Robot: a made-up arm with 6 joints. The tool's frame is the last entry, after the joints. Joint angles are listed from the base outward.
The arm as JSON. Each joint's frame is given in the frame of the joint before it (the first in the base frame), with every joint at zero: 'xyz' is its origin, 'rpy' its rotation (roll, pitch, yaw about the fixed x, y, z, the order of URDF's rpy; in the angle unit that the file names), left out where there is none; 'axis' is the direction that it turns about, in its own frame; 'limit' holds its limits. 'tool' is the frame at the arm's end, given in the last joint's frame.
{
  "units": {
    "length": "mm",
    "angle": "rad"
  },
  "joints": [
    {
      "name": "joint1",
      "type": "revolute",
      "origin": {
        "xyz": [
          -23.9,
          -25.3,
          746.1
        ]
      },
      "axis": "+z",
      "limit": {
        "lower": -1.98,
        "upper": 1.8
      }
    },
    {
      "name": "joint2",
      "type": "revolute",
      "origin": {
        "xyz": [
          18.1,
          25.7,
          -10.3
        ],
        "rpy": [
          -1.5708,
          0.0,
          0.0
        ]
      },
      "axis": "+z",
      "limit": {
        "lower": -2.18,
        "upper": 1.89
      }
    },
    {
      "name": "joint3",
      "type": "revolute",
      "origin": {
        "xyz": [
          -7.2,
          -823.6,
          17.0
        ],
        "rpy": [
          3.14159,
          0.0,
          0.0
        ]
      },
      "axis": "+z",
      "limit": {
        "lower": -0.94,
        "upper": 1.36
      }
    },
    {
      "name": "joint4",
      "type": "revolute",
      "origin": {
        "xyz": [
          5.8,
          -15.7,
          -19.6
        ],
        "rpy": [
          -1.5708,
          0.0,
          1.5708
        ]
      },
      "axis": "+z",
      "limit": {
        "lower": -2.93,
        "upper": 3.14
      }
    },
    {
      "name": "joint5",
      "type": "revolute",
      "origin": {
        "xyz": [
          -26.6,
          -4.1,
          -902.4
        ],
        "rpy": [
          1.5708,
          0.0,
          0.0
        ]
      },
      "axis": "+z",
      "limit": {
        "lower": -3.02,
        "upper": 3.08
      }
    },
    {
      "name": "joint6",
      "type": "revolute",
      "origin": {
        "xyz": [
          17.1,
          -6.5,
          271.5
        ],
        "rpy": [
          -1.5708,
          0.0,
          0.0
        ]
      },
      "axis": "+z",
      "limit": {
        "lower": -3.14,
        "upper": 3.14
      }
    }
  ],
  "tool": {
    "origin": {
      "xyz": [
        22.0,
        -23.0,
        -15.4
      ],
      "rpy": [
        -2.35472,
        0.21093,
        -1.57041
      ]
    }
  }
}
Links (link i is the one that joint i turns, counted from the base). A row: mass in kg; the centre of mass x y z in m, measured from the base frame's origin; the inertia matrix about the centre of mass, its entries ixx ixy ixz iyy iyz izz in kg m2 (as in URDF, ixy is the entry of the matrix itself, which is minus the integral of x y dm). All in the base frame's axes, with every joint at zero. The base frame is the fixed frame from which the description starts. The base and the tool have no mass.
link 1: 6.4; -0.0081 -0.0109 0.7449; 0.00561 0 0 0.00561 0 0.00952
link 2: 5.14; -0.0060 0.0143 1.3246; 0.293 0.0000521 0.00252 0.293 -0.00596 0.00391
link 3: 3.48; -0.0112 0.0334 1.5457; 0.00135 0 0 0.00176 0 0.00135
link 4: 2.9; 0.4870 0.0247 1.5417; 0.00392 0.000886 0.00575 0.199 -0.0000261 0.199
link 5: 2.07; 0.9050 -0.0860 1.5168; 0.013 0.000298 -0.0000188 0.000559 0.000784 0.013
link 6: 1.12; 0.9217 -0.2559 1.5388; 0.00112 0 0 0.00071 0 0.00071
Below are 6 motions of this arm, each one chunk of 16 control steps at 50 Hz.
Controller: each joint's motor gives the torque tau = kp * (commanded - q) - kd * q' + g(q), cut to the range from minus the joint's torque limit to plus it. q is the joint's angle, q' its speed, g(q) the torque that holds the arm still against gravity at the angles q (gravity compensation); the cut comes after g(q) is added. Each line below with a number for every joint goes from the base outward.
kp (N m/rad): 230 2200 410 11 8.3 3.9
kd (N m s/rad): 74 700 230 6.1 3.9 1.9
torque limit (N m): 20 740 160 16 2.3 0.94
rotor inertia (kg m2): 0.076 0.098 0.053 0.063 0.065 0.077
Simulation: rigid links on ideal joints. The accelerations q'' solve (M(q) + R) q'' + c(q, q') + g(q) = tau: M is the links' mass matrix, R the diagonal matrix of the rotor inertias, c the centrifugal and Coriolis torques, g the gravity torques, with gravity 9.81 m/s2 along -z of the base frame. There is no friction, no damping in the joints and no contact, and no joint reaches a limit. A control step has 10 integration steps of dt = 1/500 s. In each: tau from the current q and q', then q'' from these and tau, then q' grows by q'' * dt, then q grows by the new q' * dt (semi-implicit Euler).
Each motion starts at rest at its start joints. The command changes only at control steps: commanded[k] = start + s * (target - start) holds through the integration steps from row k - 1 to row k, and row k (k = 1, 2, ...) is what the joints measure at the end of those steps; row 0 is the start. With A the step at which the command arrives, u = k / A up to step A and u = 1 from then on. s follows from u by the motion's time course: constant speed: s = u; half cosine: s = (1 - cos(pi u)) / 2; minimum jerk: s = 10 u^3 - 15 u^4 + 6 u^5; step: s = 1 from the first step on.
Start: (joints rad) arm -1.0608 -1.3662 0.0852 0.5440 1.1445 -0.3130
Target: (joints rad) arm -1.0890 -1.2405 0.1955 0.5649 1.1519 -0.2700
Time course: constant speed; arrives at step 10
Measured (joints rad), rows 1 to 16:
1: -1.0608 -1.3658 0.0857 0.5440 1.1447 -0.3129
2: -1.0609 -1.3647 0.0867 0.5444 1.1451 -0.3126
3: -1.0610 -1.3629 0.0881 0.5452 1.1455 -0.3121
4: -1.0612 -1.3604 0.0898 0.5463 1.1460 -0.3115
5: -1.0615 -1.3573 0.0919 0.5476 1.1465 -0.3107
6: -1.0619 -1.3537 0.0943 0.5489 1.1469 -0.3097
7: -1.0624 -1.3494 0.0970 0.5502 1.1474 -0.3086
8: -1.0631 -1.3446 0.0999 0.5515 1.1478 -0.3074
9: -1.0639 -1.3394 0.1031 0.5528 1.1483 -0.3061
10: -1.0649 -1.3336 0.1066 0.5540 1.1487 -0.3046
11: -1.0659 -1.3279 0.1099 0.5552 1.1489 -0.3032
12: -1.0671 -1.3224 0.1128 0.5559 1.1489 -0.3018
13: -1.0683 -1.3172 0.1156 0.5562 1.1489 -0.3005
14: -1.0695 -1.3123 0.1183 0.5562 1.1488 -0.2992
15: -1.0708 -1.3077 0.1209 0.5560 1.1488 -0.2981
16: -1.0720 -1.3034 0.1233 0.5556 1.1487 -0.2970

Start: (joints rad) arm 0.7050 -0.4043 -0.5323 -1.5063 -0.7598 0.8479
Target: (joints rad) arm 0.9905 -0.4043 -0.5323 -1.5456 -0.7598 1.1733
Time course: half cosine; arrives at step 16
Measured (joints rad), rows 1 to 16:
1: 0.7051 -0.4043 -0.5323 -1.5062 -0.7598 0.8479
2: 0.7054 -0.4043 -0.5323 -1.5059 -0.7597 0.8481
3: 0.7062 -0.4043 -0.5323 -1.5051 -0.7596 0.8485
4: 0.7077 -0.4042 -0.5323 -1.5038 -0.7594 0.8494
5: 0.7101 -0.4042 -0.5322 -1.5021 -0.7591 0.8510
6: 0.7137 -0.4042 -0.5322 -1.5000 -0.7587 0.8533
7: 0.7185 -0.4041 -0.5322 -1.4976 -0.7582 0.8566
8: 0.7246 -0.4041 -0.5322 -1.4951 -0.7577 0.8609
9: 0.7321 -0.4041 -0.5321 -1.4926 -0.7571 0.8663
10: 0.7407 -0.4041 -0.5321 -1.4903 -0.7566 0.8727
11: 0.7505 -0.4040 -0.5321 -1.4884 -0.7561 0.8801
12: 0.7612 -0.4040 -0.5321 -1.4870 -0.7557 0.8885
13: 0.7727 -0.4040 -0.5321 -1.4863 -0.7553 0.8976
14: 0.7846 -0.4040 -0.5321 -1.4863 -0.7551 0.9073
15: 0.7966 -0.4040 -0.5321 -1.4871 -0.7550 0.9174
16: 0.8085 -0.4041 -0.5321 -1.4887 -0.7551 0.9276

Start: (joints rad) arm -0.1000 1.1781 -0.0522 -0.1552 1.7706 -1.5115
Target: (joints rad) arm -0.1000 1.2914 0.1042 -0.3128 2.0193 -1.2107
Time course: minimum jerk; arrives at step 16
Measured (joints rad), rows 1 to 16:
1: -0.1000 1.1781 -0.0522 -0.1552 1.7706 -1.5115
2: -0.1000 1.1782 -0.0521 -0.1553 1.7707 -1.5114
3: -0.1000 1.1784 -0.0518 -0.1554 1.7711 -1.5112
4: -0.1000 1.1790 -0.0512 -0.1558 1.7719 -1.5107
5: -0.1000 1.1799 -0.0502 -0.1564 1.7734 -1.5096
6: -0.1000 1.1814 -0.0487 -0.1573 1.7758 -1.5079
7: -0.1000 1.1836 -0.0467 -0.1586 1.7791 -1.5052
8: -0.1000 1.1863 -0.0440 -0.1603 1.7835 -1.5014
9: -0.1000 1.1898 -0.0408 -0.1625 1.7889 -1.4965
10: -0.0999 1.1938 -0.0371 -0.1651 1.7952 -1.4905
11: -0.0999 1.1983 -0.0330 -0.1683 1.8023 -1.4834
12: -0.0999 1.2031 -0.0286 -0.1719 1.8100 -1.4753
13: -0.0999 1.2080 -0.0242 -0.1758 1.8181 -1.4665
14: -0.0999 1.2130 -0.0197 -0.1801 1.8263 -1.4572
15: -0.0999 1.2179 -0.0154 -0.1845 1.8343 -1.4476
16: -0.0999 1.2225 -0.0112 -0.1891 1.8421 -1.4380

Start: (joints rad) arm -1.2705 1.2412 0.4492 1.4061 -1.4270 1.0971
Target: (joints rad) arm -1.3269 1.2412 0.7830 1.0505 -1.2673 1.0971
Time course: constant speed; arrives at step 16
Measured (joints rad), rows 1 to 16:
1: -1.2705 1.2413 0.4497 1.4055 -1.4268 1.0972
2: -1.2704 1.2415 0.4508 1.4041 -1.4262 1.0973
3: -1.2704 1.2417 0.4525 1.4020 -1.4251 1.0975
4: -1.2704 1.2419 0.4549 1.3992 -1.4237 1.0978
5: -1.2705 1.2421 0.4579 1.3957 -1.4218 1.0980
6: -1.2706 1.2423 0.4615 1.3916 -1.4196 1.0983
7: -1.2709 1.2425 0.4658 1.3870 -1.4171 1.0986
8: -1.2712 1.2426 0.4707 1.3818 -1.4142 1.0989
9: -1.2716 1.2428 0.4761 1.3760 -1.4110 1.0992
10: -1.2721 1.2429 0.4821 1.3698 -1.4075 1.0994
11: -1.2728 1.2430 0.4887 1.3630 -1.4038 1.0997
12: -1.2736 1.2431 0.4957 1.3558 -1.3997 1.0999
13: -1.2745 1.2432 0.5033 1.3480 -1.3954 1.1001
14: -1.2755 1.2433 0.5113 1.3398 -1.3908 1.1003
15: -1.2767 1.2433 0.5198 1.3311 -1.3861 1.1004
16: -1.2780 1.2434 0.5287 1.3220 -1.3810 1.1006

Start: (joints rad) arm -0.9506 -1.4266 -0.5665 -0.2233 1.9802 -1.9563
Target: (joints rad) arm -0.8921 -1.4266 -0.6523 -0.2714 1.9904 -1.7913
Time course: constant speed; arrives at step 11
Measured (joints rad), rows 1 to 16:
1: -0.9506 -1.4266 -0.5667 -0.2230 1.9802 -1.9562
2: -0.9504 -1.4266 -0.5671 -0.2225 1.9802 -1.9557
3: -0.9501 -1.4267 -0.5677 -0.2220 1.9803 -1.9548
4: -0.9495 -1.4267 -0.5686 -0.2215 1.9803 -1.9535
5: -0.9488 -1.4267 -0.5697 -0.2211 1.9804 -1.9516
6: -0.9478 -1.4267 -0.5710 -0.2209 1.9806 -1.9492
7: -0.9465 -1.4267 -0.5726 -0.2208 1.9808 -1.9463
8: -0.9450 -1.4268 -0.5744 -0.2209 1.9810 -1.9429
9: -0.9433 -1.4268 -0.5764 -0.2211 1.9812 -1.9390
10: -0.9413 -1.4268 -0.5786 -0.2216 1.9815 -1.9346
11: -0.9391 -1.4268 -0.5811 -0.2222 1.9818 -1.9297
12: -0.9367 -1.4268 -0.5835 -0.2233 1.9821 -1.9245
13: -0.9342 -1.4268 -0.5859 -0.2247 1.9824 -1.9192
14: -0.9316 -1.4268 -0.5883 -0.2264 1.9828 -1.9140
15: -0.9291 -1.4268 -0.5906 -0.2281 1.9831 -1.9088
16: -0.9267 -1.4267 -0.5928 -0.2299 1.9834 -1.9037

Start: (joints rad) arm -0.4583 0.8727 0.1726 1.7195 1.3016 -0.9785
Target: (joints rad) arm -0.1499 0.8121 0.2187 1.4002 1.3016 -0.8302
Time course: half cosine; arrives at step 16
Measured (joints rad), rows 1 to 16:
1: -0.4583 0.8727 0.1726 1.7194 1.3016 -0.9785
2: -0.4582 0.8726 0.1726 1.7190 1.3016 -0.9784
3: -0.4579 0.8724 0.1726 1.7178 1.3015 -0.9783
4: -0.4574 0.8721 0.1726 1.7156 1.3013 -0.9780
5: -0.4564 0.8715 0.1727 1.7121 1.3012 -0.9775
6: -0.4549 0.8707 0.1729 1.7071 1.3009 -0.9766
7: -0.4527 0.8697 0.1732 1.7004 1.3007 -0.9754
8: -0.4498 0.8683 0.1736 1.6923 1.3004 -0.9738
9: -0.4462 0.8667 0.1742 1.6831 1.3001 -0.9717
10: -0.4419 0.8648 0.1749 1.6729 1.2998 -0.9692
11: -0.4369 0.8627 0.1758 1.6620 1.2996 -0.9661
12: -0.4312 0.8603 0.1769 1.6504 1.2994 -0.9627
13: -0.4248 0.8579 0.1780 1.6383 1.2992 -0.9588
14: -0.4178 0.8553 0.1793 1.6259 1.2991 -0.9546
15: -0.4102 0.8527 0.1807 1.6134 1.2990 -0.9502
16: -0.4019 0.8502 0.1822 1.6010 1.2989 -0.9456

